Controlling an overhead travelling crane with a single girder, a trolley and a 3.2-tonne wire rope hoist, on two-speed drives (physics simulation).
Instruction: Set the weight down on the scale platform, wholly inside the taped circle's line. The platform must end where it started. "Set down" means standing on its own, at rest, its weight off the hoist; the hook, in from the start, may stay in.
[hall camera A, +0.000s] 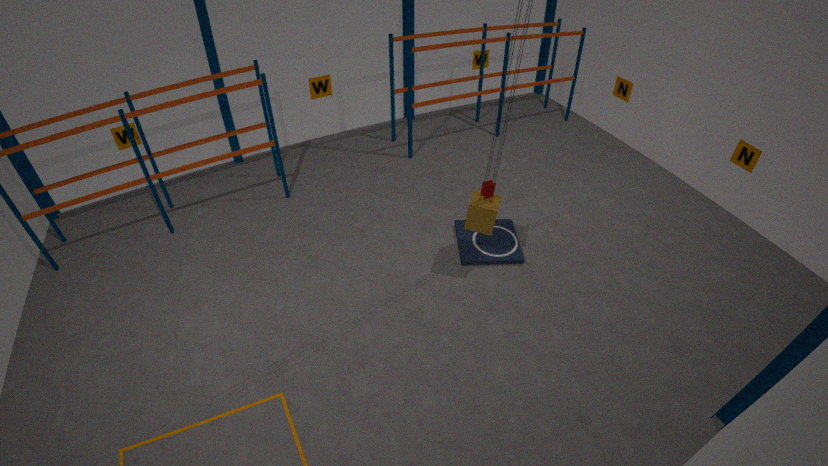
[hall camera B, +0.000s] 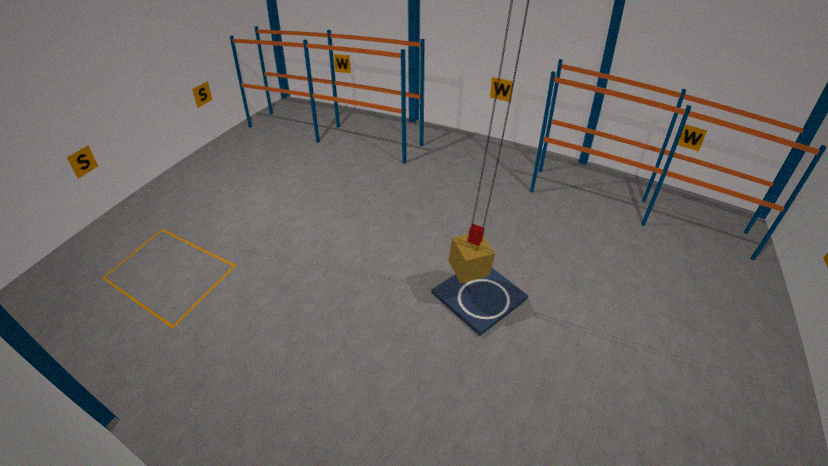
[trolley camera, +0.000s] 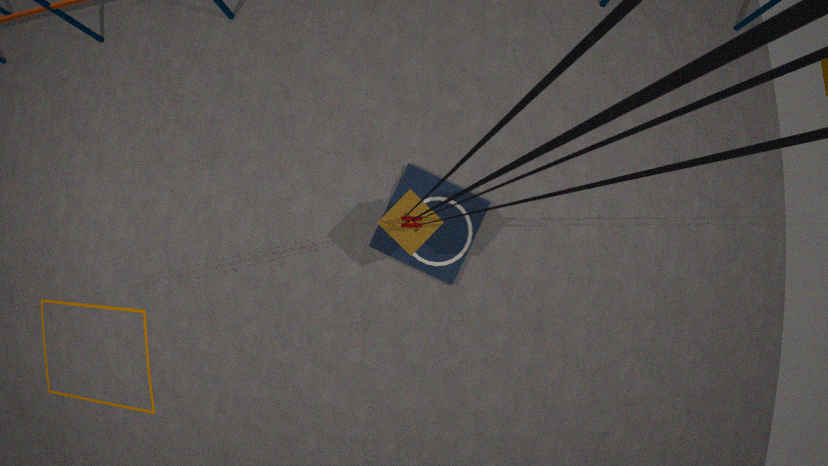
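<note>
The yellow weight (hall camera A: 480, 218) (hall camera B: 473, 267) (trolley camera: 411, 241) hangs upright from the red hook block (hall camera A: 487, 189) (hall camera B: 475, 234) (trolley camera: 411, 221), which is engaged at its top. The weight hangs above the dark blue scale platform (hall camera A: 466, 255) (hall camera B: 479, 325) (trolley camera: 451, 275); the exact gap below it is hard to judge. In the trolley view the weight covers the left part of the white taped circle (hall camera A: 496, 255) (hall camera B: 483, 317) (trolley camera: 471, 231) and reaches past the circle's line to the left, near the platform's left edge. The ropes run up to the right.
One blue and orange rack (hall camera A: 191, 100) (hall camera B: 403, 138) and another rack (hall camera A: 410, 141) (hall camera B: 657, 188) stand along the W wall, away from the platform. A yellow marked rectangle (hall camera A: 202, 421) (hall camera B: 198, 247) (trolley camera: 92, 305) lies on the floor, at the lower left in the trolley view.
</note>
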